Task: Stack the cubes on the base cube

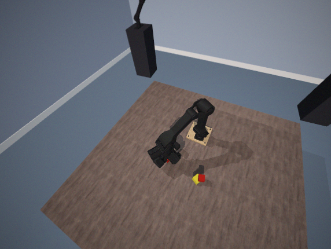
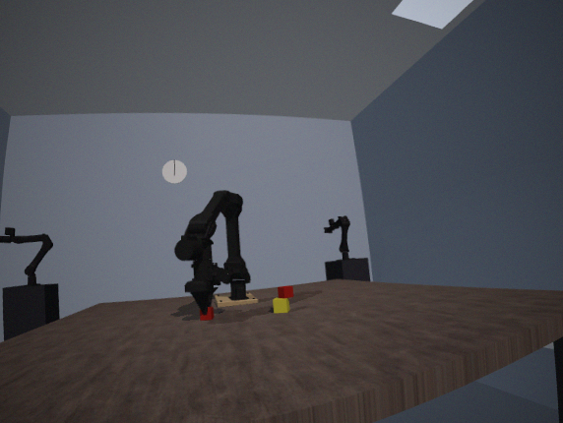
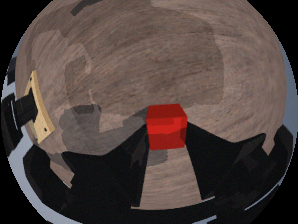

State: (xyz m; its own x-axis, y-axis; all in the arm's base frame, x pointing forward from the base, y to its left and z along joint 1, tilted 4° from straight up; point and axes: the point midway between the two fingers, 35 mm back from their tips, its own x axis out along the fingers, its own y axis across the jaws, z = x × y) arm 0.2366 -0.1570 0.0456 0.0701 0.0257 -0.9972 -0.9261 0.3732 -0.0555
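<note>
The yellow cube lies 210 mm to the left of my gripper tip and 60 mm ahead of it.
</note>
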